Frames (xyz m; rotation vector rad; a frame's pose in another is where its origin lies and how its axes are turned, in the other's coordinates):
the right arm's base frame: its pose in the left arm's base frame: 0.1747 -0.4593 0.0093 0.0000 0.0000 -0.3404
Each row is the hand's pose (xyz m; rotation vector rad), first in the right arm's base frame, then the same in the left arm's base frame.
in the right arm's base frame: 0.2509 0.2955 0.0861 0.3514 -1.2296 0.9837
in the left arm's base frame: 0.5099 -0.2645 0.0954 0.1347 -1.2403 0.6903
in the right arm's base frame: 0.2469 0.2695 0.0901 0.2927 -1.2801 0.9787
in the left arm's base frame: 0.4974 -0.2877 0.0994 0.0699 -1.2793 0.6880
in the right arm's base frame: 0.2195 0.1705 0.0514 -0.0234 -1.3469 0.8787
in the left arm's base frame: 0.4385 -0.3719 0.0607 -0.2458 -1.2951 0.5907
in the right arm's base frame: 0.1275 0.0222 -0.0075 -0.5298 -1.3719 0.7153
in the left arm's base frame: 0.3023 -0.4809 0.0018 -0.7417 -1.2410 0.4378
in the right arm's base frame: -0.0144 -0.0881 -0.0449 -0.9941 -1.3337 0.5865
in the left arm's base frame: 0.1317 -0.5375 -0.0356 -1.1893 -1.1305 0.3275
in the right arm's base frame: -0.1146 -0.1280 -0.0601 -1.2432 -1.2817 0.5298
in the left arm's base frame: 0.0239 -0.5417 -0.0508 -1.4248 -1.0398 0.2840
